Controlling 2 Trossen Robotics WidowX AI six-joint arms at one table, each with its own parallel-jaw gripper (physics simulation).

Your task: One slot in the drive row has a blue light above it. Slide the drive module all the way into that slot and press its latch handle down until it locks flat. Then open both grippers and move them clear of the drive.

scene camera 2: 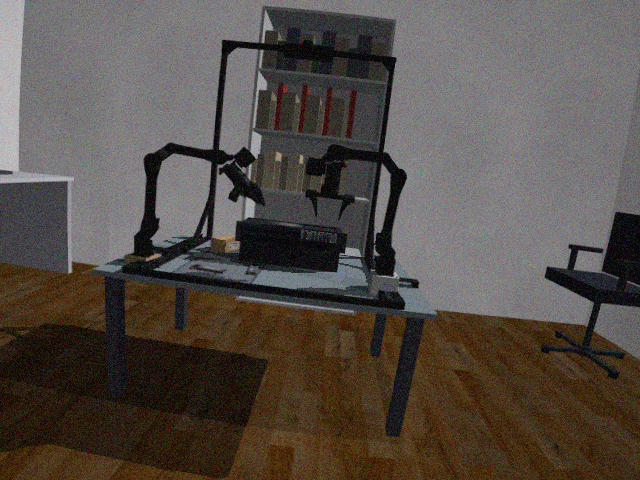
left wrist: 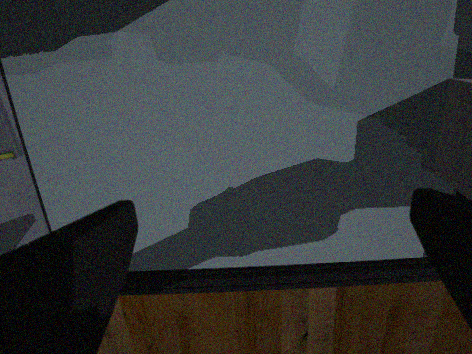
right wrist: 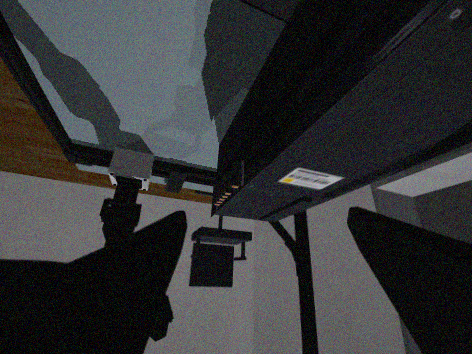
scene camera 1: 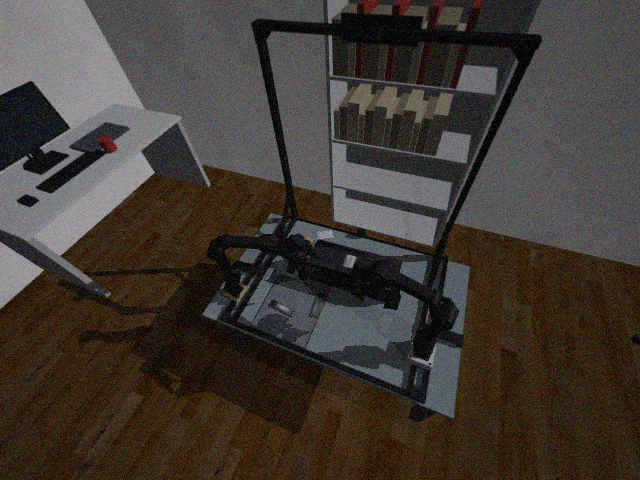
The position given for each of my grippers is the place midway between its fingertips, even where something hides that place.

Note:
My left gripper (left wrist: 273, 208) is open, holding nothing. My right gripper (right wrist: 266, 217) is open, with nothing in its grasp.

